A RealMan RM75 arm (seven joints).
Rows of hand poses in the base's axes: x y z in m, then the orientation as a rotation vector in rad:
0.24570 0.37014 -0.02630 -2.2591 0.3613 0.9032
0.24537 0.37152 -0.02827 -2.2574 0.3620 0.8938
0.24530 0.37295 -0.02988 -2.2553 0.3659 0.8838
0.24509 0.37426 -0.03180 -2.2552 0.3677 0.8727
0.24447 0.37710 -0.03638 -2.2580 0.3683 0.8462
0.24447 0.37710 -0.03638 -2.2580 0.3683 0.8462
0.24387 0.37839 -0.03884 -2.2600 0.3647 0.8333
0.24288 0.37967 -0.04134 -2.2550 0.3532 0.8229
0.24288 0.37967 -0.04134 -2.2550 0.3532 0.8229
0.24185 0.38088 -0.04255 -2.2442 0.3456 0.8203
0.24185 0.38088 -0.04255 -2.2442 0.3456 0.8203
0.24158 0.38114 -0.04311 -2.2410 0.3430 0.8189
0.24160 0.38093 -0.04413 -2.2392 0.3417 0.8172
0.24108 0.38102 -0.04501 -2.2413 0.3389 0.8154
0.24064 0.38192 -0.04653 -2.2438 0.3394 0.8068
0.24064 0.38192 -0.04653 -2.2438 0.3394 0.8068
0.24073 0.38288 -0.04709 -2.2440 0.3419 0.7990
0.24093 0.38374 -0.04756 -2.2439 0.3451 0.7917
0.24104 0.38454 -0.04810 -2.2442 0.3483 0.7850
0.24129 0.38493 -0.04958 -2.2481 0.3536 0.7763
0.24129 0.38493 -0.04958 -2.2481 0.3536 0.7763
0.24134 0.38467 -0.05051 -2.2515 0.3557 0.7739
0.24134 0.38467 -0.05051 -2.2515 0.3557 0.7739
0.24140 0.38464 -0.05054 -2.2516 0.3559 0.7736
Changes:
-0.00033 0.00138 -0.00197 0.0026 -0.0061 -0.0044
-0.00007 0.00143 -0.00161 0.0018 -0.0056 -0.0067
-0.00021 0.00131 -0.00192 0.0009 -0.0073 -0.0051
-0.00062 0.00284 -0.00458 0.0007 -0.0190 -0.0088
0.00000 0.00000 0.00000 0.0000 0.0000 0.0000
-0.00060 0.00129 -0.00246 0.0011 -0.0104 -0.0016
-0.00099 0.00128 -0.00250 0.0098 -0.0099 0.0019
0.00000 0.00000 0.00000 0.0000 0.0000 0.0000
-0.00103 0.00121 -0.00121 0.0127 -0.0024 0.0003
0.00000 0.00000 0.00000 0.0000 0.0000 0.0000
-0.00027 0.00026 -0.00056 0.0039 -0.0013 0.0001
0.00002 -0.00021 -0.00102 0.0023 -0.0013 -0.0004
-0.00052 0.00009 -0.00088 -0.0007 -0.0024 0.0018
-0.00044 0.00090 -0.00152 -0.0014 -0.0063 -0.0026
0.00000 0.00000 0.00000 0.0000 0.0000 0.0000
0.00009 0.00096 -0.00056 -0.0001 -0.0048 -0.0043
0.00020 0.00086 -0.00047 -0.0001 -0.0042 -0.0047
0.00011 0.00080 -0.00054 -0.0006 -0.0039 -0.0044
0.00025 0.00039 -0.00148 -0.0043 -0.0052 -0.0052
0.00000 0.00000 0.00000 0.0000 0.0000 0.0000
0.00005 -0.00026 -0.00093 -0.0035 -0.0015 -0.0011
0.00000 0.00000 0.00000 0.0000 0.0000 0.0000
0.00006 -0.00003 -0.00003 -0.0001 -0.0002 -0.0002

